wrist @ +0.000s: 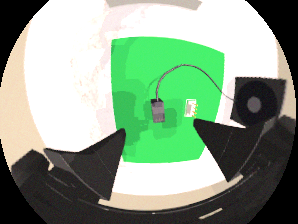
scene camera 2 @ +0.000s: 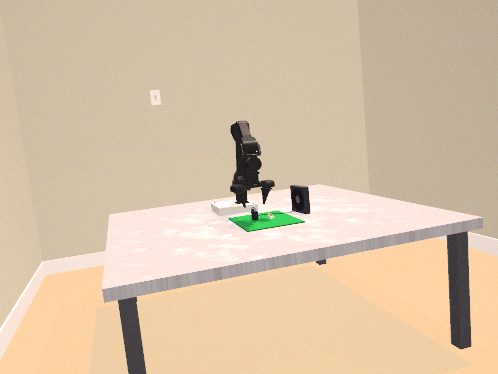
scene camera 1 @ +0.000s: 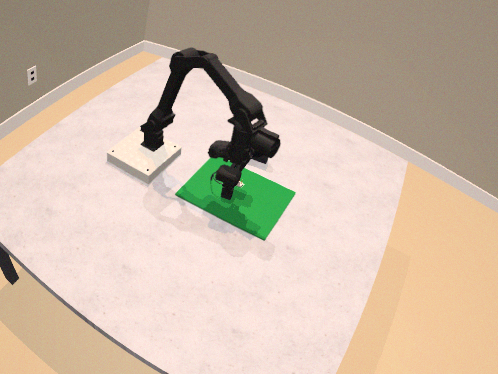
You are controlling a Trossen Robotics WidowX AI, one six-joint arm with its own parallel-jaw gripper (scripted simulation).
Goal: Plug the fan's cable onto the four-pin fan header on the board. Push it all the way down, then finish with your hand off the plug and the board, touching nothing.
Labels:
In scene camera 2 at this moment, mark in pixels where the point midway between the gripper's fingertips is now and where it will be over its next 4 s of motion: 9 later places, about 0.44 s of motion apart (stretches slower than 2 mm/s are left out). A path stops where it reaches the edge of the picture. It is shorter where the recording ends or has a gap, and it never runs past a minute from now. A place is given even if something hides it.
The gripper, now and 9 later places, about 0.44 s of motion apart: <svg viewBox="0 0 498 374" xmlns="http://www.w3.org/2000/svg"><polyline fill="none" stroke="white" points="254,206 255,210 255,215 255,217 254,207 256,206 258,205 261,205 263,205 265,204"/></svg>

